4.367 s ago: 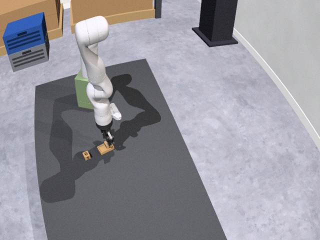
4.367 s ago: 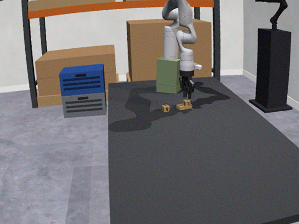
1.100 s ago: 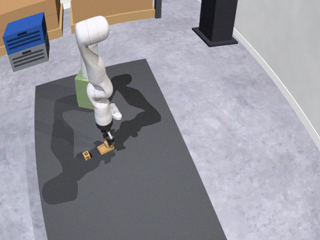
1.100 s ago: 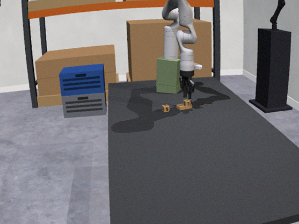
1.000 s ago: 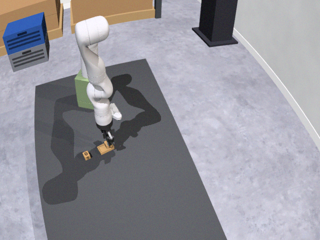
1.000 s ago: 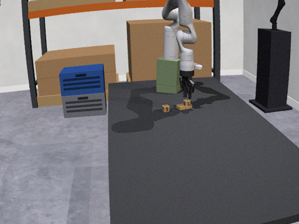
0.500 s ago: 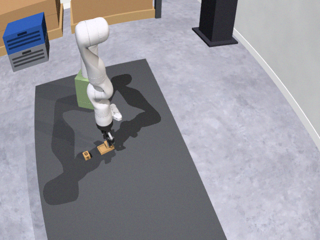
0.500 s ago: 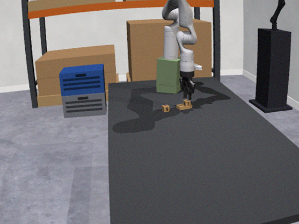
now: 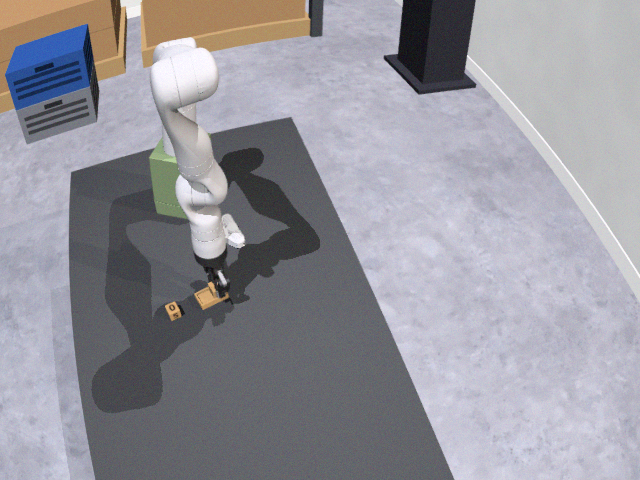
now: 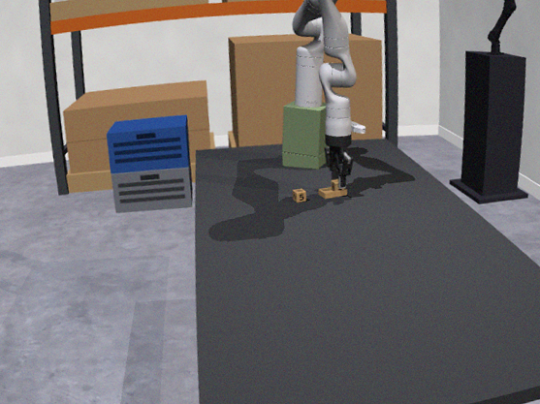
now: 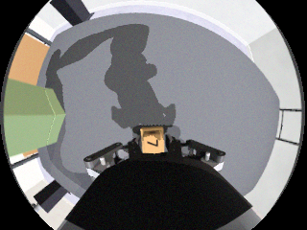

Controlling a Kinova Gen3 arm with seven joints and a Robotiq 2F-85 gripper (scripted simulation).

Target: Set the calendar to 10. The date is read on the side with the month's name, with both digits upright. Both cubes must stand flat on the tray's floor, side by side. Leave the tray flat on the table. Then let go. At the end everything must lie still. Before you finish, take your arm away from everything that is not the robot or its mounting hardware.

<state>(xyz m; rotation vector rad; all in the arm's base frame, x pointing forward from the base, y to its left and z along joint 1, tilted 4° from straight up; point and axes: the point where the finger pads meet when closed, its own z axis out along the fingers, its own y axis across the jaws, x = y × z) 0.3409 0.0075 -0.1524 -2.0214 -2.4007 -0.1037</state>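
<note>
My hand is 20 mm to the left of the wooden calendar tray and 30 mm above it.
</note>
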